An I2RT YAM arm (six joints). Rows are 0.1 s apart.
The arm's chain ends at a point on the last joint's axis. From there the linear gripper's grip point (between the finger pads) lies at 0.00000 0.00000 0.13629 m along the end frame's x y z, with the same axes.
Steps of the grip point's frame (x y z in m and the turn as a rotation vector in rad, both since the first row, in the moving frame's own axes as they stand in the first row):
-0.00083, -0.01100, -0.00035, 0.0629, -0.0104, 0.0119
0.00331, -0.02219, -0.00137, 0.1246, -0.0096, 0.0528
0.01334, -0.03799, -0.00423, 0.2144, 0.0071, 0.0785
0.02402, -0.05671, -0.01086, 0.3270, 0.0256, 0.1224
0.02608, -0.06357, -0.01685, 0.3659, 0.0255, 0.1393
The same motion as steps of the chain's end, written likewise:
0.00054, -0.00242, -0.00007, 0.0629, -0.0104, 0.0119
0.00417, -0.00523, -0.00031, 0.1246, -0.0096, 0.0528
0.01124, -0.00906, -0.00111, 0.2144, 0.0071, 0.0785
0.01790, -0.01326, -0.00360, 0.3270, 0.0256, 0.1224
0.01926, -0.01521, -0.00780, 0.3659, 0.0255, 0.1393

